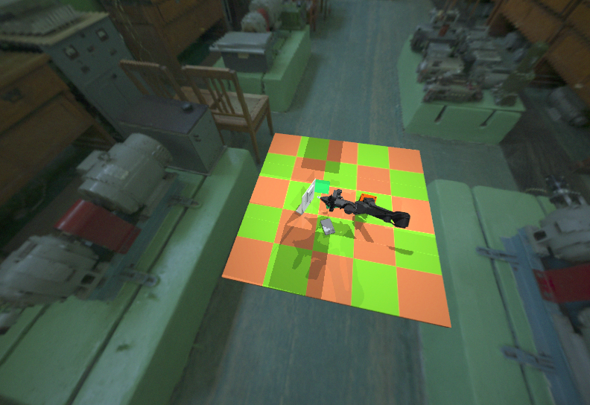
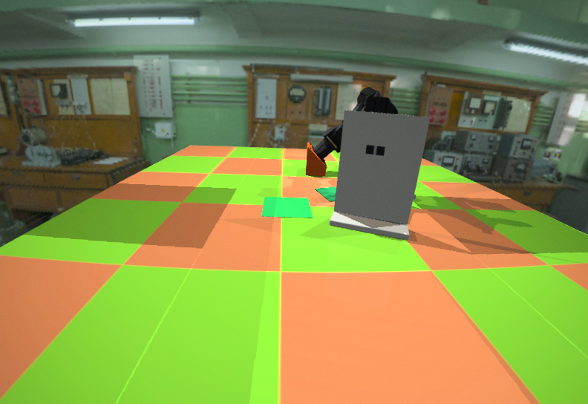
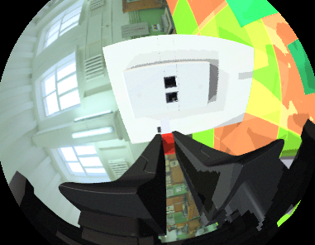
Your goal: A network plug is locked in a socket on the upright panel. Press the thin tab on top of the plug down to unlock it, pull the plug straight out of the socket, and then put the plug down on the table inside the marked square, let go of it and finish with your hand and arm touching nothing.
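My gripper tip is 220 mm to the left of the marked square and 190 mm above it. Also, from my gripper tip: network plug (right at my gripper tip); then upright grey panel (80 mm ahead, 40 mm to the right, 80 mm below).
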